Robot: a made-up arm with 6 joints.
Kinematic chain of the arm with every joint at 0, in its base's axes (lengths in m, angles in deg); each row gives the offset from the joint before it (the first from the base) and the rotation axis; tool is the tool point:
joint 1: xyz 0 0 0.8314 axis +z
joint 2: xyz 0.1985 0 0 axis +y
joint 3: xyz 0 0 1.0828 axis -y
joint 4: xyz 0 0 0.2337 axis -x
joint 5: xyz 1.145 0 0 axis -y
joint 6: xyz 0.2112 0 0 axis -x
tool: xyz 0 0 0
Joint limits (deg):
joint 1: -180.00..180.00
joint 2: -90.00..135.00
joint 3: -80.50..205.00
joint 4: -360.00..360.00
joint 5: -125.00..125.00
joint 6: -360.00..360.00
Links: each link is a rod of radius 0.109 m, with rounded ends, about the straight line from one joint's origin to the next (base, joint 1, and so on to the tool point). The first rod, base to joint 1, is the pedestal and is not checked.
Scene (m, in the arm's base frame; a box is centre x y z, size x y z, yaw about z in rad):
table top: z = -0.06
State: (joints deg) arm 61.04 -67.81 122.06 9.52 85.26 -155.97
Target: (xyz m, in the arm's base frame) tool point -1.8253 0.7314 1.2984
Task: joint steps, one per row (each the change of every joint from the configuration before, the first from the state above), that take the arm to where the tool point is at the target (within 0.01 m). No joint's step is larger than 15 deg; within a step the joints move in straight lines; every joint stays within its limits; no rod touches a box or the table.
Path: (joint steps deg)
1: -13.50 1.72 -2.40 1.42 -0.77 0.00
2: -13.50 1.72 -2.41 1.43 -0.77 0.00
3: -13.50 1.72 -2.40 1.42 -0.76 0.00
4: -13.50 1.71 -2.41 1.42 -0.77 0.00
5: -13.49 1.72 -2.40 1.42 -0.77 0.00
6: -13.50 1.72 -2.40 1.43 -0.77 0.00

